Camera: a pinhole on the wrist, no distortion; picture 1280 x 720 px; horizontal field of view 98.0 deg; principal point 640.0 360.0 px. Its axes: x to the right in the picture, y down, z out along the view. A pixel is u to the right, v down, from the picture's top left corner.
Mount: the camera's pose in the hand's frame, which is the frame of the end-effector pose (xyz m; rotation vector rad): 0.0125 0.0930 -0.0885 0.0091 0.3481 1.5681
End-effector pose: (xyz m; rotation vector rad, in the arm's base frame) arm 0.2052 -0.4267 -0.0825 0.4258 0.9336 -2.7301
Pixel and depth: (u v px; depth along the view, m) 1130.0 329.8 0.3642
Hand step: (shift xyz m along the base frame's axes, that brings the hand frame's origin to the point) 0.0143 -0.5016 -0.1647
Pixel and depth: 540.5 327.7 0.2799
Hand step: -0.0916 -0.2061 0.0501
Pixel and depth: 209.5 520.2 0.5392
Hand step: -0.1642 -0.1887 0.5254
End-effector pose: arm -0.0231 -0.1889 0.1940 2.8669 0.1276 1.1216
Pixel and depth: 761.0 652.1 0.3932
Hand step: 0.1514 -0.2803 -0.2778
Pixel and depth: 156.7 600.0 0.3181
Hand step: 0.1703 0.0948 -0.2591
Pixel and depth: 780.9 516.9 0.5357
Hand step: 0.2936 -0.3532 -0.2970
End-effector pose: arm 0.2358 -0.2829 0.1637 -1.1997 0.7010 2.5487
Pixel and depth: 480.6 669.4 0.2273
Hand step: -0.1073 0.0188 0.1633
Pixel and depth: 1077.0 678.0 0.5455
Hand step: -0.4080 -0.3319 0.5704
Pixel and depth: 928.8 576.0 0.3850
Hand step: -0.2931 -0.1807 0.3091
